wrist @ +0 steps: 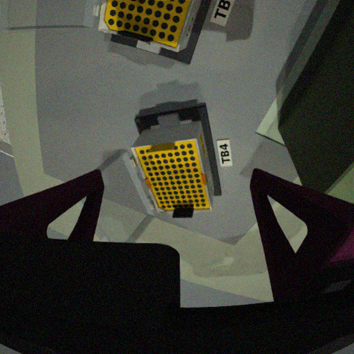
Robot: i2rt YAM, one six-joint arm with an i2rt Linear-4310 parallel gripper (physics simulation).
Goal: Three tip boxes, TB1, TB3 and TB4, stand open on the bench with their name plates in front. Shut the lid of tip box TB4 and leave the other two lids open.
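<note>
Tip box TB4 (173,176) stands near the middle of the wrist view, with its yellow perforated rack facing up. Its translucent lid (140,182) stands open along the box's left side, seen nearly edge-on. The name plate TB4 (224,152) lies to the right of the box. Another tip box (146,19) is cut off by the top edge, with its yellow rack uncovered; its name plate (223,9) shows just the letters TB. A third tip box does not show. My gripper (176,177) is wide open and empty, one finger appearing on each side of TB4, apart from it.
A large dark green object (322,95) stands along the right side of the view. A clear panel (50,12), which may be the upper box's lid, shows at the upper left. Dark base plates lie under both boxes. Pale bands run along the left and bottom of the grey surface.
</note>
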